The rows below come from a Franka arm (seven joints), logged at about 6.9 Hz.
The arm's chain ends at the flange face. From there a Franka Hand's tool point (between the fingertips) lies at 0.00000 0.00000 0.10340 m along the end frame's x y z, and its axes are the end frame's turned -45 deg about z.
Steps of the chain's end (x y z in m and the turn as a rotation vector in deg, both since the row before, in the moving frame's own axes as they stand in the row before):
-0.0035 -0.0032 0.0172 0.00 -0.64 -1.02
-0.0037 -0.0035 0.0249 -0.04 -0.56 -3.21
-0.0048 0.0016 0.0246 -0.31 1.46 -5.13
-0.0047 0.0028 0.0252 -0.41 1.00 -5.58
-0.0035 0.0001 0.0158 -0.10 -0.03 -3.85
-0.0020 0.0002 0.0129 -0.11 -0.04 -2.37
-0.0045 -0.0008 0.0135 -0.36 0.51 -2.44
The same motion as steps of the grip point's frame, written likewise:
-0.0010 -0.0055 0.0172 0.45 -0.45 -1.02
-0.0009 -0.0057 0.0249 0.37 -0.42 -3.21
-0.0030 -0.0001 0.0246 -1.25 0.81 -5.13
-0.0045 0.0004 0.0252 -1.00 0.42 -5.58
-0.0027 -0.0023 0.0158 -0.05 -0.09 -3.85
-0.0017 -0.0012 0.0129 -0.05 -0.11 -2.37
-0.0024 -0.0026 0.0135 -0.62 0.11 -2.44

